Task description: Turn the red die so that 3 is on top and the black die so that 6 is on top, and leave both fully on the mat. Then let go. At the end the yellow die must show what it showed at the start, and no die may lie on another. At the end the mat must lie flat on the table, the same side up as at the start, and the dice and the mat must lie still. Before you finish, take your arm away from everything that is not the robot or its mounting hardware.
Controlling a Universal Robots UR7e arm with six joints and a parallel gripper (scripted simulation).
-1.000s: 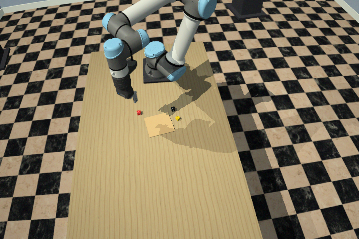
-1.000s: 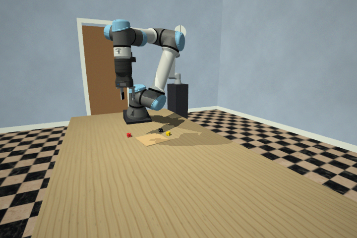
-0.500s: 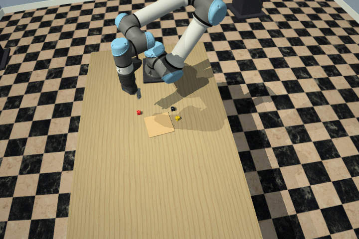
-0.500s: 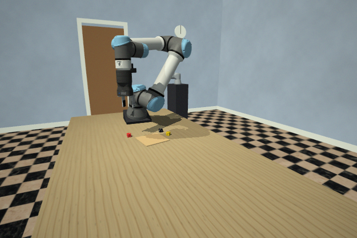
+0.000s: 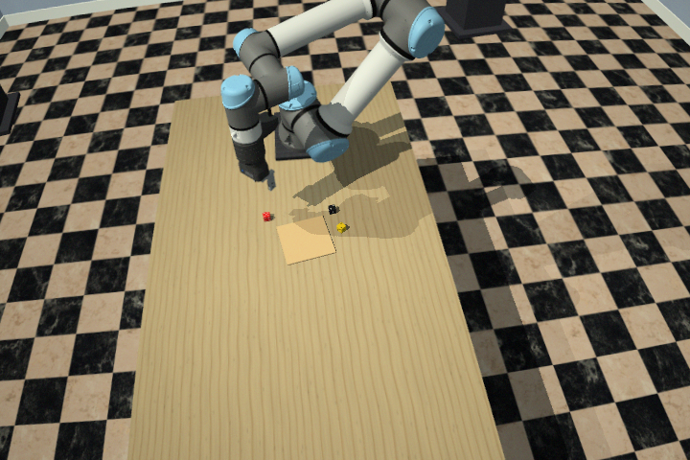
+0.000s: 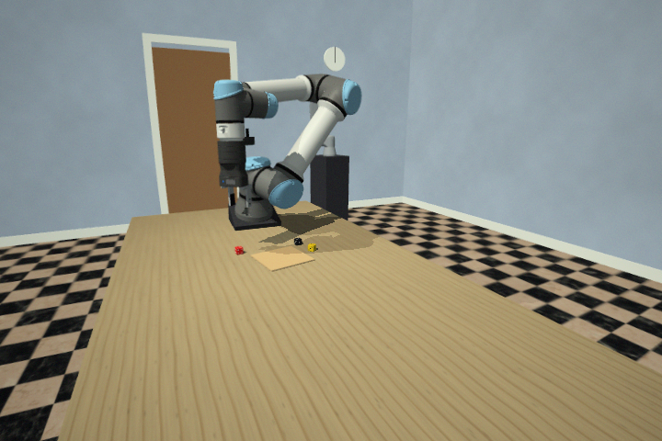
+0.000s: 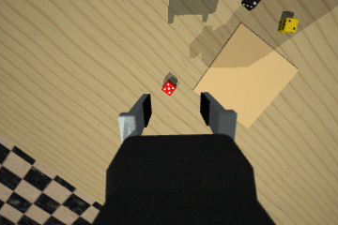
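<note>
My gripper is now 16 cm above the red die and 1 cm to the left of it. Round my hand: black die: 18 cm to the left, 16 cm below, 3 cm ahead; yellow die: 19 cm to the left, 16 cm below, 10 cm ahead; tan mat: 16 cm below, 11 cm ahead, 8 cm to the left.
</note>
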